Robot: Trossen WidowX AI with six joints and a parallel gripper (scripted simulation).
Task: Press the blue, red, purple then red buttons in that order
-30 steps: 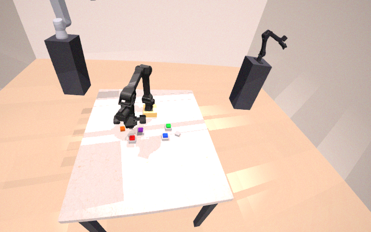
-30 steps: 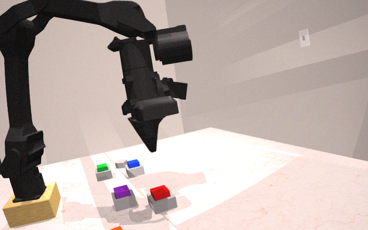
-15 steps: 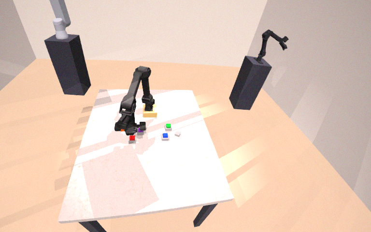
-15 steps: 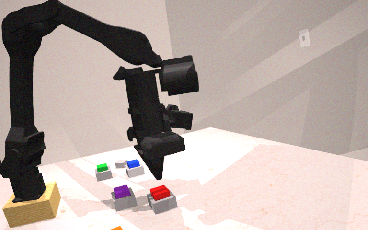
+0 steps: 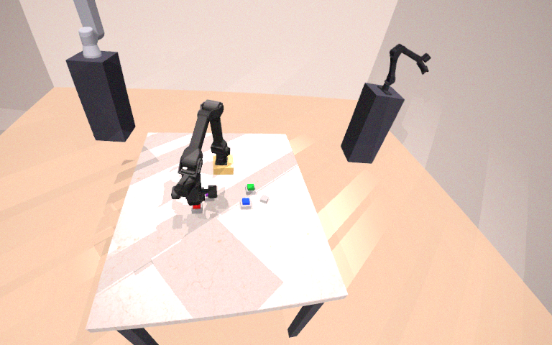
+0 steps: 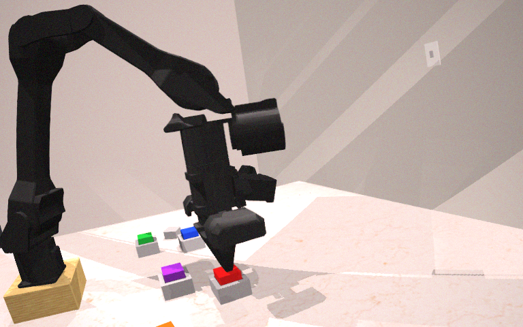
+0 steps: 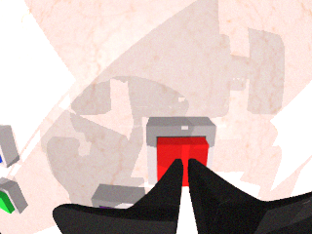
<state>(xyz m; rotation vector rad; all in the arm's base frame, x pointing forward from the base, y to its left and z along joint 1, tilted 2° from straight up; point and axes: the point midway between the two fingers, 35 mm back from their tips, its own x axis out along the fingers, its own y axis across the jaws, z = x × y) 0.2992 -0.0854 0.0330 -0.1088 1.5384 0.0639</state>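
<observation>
Right now my gripper tip is 10 mm above the red button. The rest, counted from my gripper tip: orange block 100 mm behind, 80 mm to the right, 30 mm below; purple button 80 mm behind, 50 mm to the left, 10 mm below; blue button 40 mm behind, 220 mm to the left, 10 mm below.
</observation>
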